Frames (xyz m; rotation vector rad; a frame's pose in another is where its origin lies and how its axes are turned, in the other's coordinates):
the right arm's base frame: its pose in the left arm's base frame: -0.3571 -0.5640 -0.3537 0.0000 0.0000 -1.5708
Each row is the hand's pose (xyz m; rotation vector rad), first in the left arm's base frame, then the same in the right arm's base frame.
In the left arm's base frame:
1: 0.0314 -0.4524 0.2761 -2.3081 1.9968 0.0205
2: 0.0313 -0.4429 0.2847 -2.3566 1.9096 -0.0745
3: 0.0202 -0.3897 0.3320 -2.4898 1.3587 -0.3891
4: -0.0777 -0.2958 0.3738 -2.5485 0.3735 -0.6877
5: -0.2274 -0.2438 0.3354 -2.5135 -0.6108 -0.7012
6: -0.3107 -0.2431 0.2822 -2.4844 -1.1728 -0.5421
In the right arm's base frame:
1: -0.1116 0.3885 0.6298 -3.0777 -0.2226 0.1124
2: -0.1211 0.3884 0.6384 -3.0137 -0.3158 0.0627
3: -0.1743 0.3773 0.6857 -2.6407 -0.7761 0.0085
4: -0.2682 0.2794 0.7275 -1.9568 -1.4566 -0.0278
5: -0.3202 0.1297 0.6891 -1.2709 -2.0868 -0.0477
6: -0.3209 0.0464 0.6359 -0.8864 -2.4715 -0.0402

